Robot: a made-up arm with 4 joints. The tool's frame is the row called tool.
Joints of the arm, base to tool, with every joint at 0 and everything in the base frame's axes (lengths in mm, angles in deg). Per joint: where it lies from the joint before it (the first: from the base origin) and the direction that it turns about. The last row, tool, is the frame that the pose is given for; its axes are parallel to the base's.
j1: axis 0 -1 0 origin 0.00 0.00 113.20
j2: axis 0 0 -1 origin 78.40 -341.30 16.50
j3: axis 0 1 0 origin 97.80 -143.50 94.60
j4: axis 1 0 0 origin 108.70 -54.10 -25.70
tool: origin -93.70 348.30 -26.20
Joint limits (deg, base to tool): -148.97..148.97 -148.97..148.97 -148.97..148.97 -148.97..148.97
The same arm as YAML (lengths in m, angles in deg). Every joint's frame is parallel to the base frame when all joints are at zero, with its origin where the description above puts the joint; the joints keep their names.
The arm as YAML. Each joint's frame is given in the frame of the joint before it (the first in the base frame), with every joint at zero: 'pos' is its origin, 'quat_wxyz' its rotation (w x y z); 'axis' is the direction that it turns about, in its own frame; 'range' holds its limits. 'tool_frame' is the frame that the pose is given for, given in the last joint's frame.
length_unit: m
angle_unit: deg
joints:
  - joint: j1
    pos: [0.0, 0.0, 0.1132]
    quat_wxyz: [1.0, 0.0, 0.0, 0.0]
    axis: "-y"
    range: [-148.97, 148.97]
  - joint: j2
    pos: [0.0784, -0.3413, 0.0165]
    quat_wxyz: [1.0, 0.0, 0.0, 0.0]
    axis: "-z"
    range: [-148.97, 148.97]
  - joint: j3
    pos: [0.0978, -0.1435, 0.0946]
    quat_wxyz: [1.0, 0.0, 0.0, 0.0]
    axis: "+y"
    range: [-148.97, 148.97]
  - joint: j4
    pos: [0.1087, -0.0541, -0.0257]
    quat_wxyz: [1.0, 0.0, 0.0, 0.0]
    axis: "+x"
    range: [-148.97, 148.97]
tool_frame:
  pos: [-0.0937, 0.3483, -0.0262]
  quat_wxyz: [1.0, 0.0, 0.0, 0.0]

